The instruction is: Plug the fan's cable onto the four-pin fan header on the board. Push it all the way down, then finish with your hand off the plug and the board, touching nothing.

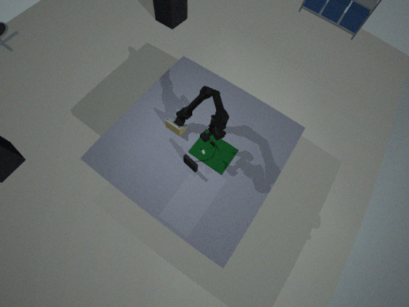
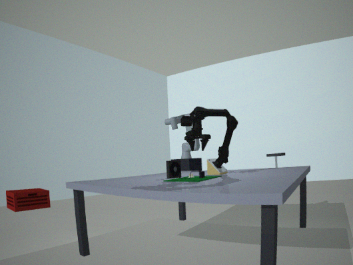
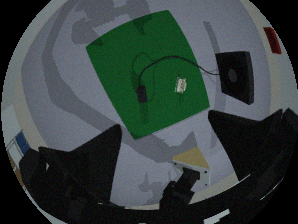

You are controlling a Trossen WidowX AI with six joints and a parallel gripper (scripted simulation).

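My gripper tip is 15 cm above the dark plug, 3 cm to the right of it and 1 cm short of it. Round my gripper tip: pale header: 17 cm below, 7 cm to the right, 1 cm behind; black fan: 20 cm to the right, 11 cm below, 2 cm behind; green board: 19 cm below, 4 cm ahead, 1 cm to the right.
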